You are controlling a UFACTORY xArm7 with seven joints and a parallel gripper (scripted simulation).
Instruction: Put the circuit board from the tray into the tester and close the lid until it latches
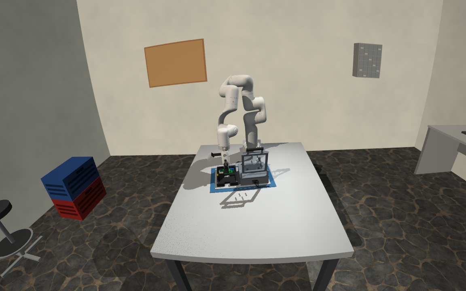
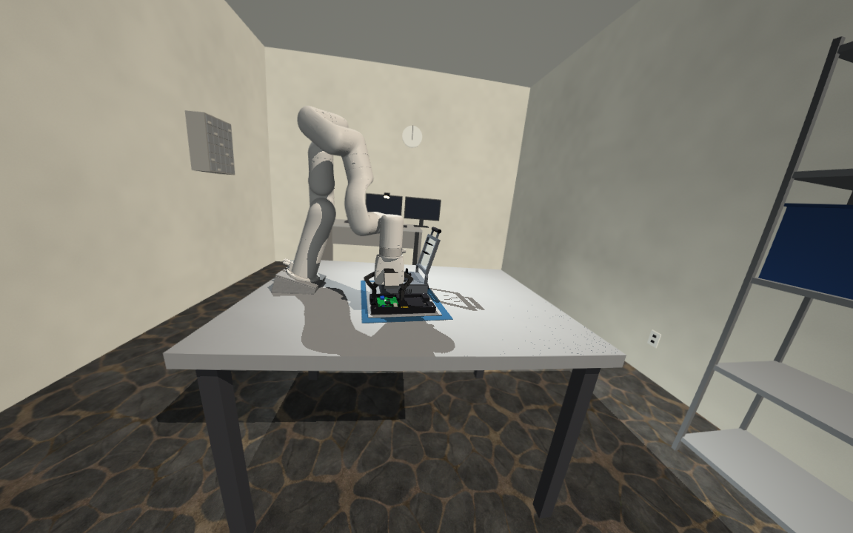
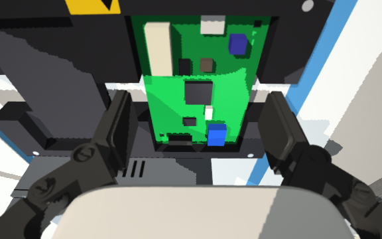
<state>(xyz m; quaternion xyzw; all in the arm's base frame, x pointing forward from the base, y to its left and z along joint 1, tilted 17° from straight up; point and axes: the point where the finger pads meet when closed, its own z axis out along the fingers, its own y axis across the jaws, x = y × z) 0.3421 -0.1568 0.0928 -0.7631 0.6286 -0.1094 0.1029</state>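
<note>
My gripper is now 20 mm above the green circuit board. From my hand the other things lie so: lid 200 mm to the left, 150 mm ahead, 140 mm above; then tester plate 190 mm to the left, 30 mm ahead, 30 mm above; then black latch hook 220 mm to the left, 50 mm behind, 50 mm above.
</note>
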